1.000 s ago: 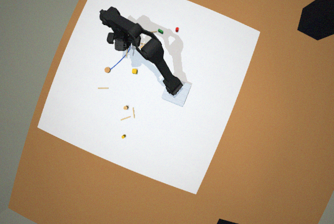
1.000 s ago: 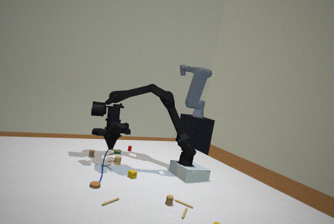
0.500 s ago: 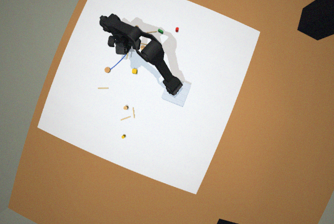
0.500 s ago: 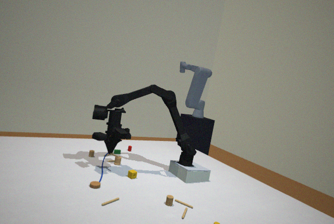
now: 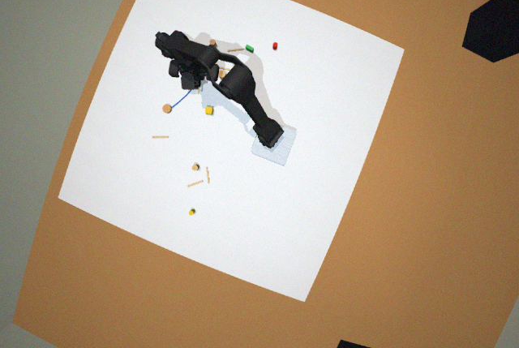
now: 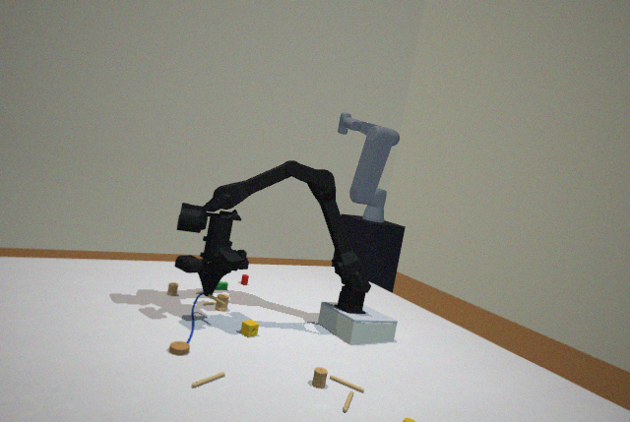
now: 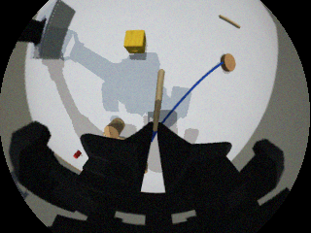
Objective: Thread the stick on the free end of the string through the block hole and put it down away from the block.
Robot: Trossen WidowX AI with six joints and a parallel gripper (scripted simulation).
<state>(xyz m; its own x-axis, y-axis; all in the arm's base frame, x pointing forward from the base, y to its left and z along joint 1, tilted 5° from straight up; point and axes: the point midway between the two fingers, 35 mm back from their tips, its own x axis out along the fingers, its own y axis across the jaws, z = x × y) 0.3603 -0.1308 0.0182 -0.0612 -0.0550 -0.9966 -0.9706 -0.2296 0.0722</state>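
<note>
The tan wooden block lies 7 cm behind my gripper tip, 6 cm to the right of it and 4 cm below it. From my gripper tip the other things lie so: yellow cube 7 cm behind, 11 cm to the left, 4 cm below; round wooden button 12 cm ahead, 17 cm to the left, 5 cm below; thin wooden stick 2 cm to the left.
</note>
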